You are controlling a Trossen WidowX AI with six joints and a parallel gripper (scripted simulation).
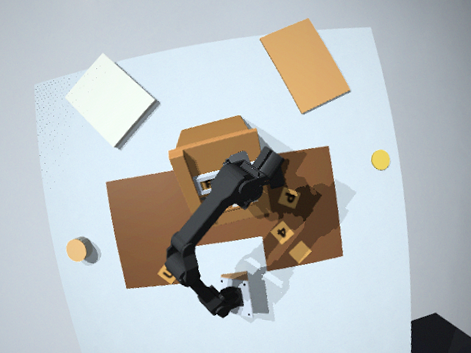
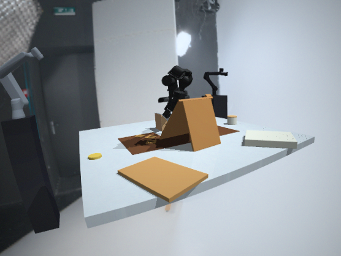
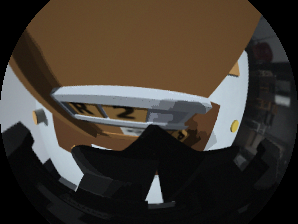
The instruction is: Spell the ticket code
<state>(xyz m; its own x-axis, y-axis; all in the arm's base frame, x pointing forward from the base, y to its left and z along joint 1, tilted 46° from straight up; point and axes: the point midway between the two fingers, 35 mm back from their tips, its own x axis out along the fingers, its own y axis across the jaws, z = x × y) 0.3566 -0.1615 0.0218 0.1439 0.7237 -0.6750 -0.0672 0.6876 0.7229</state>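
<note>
Now: the white ticket 50 mm behind my gripper tip, 10 mm to the left of it and 90 mm below it. Round my gripper tip: brown mat (160 mm behind, 90 mm to the left, 170 mm below); orange slab (350 mm ahead, 280 mm to the right, 160 mm below); cream slab (350 mm ahead, 410 mm to the left, 150 mm below).
</note>
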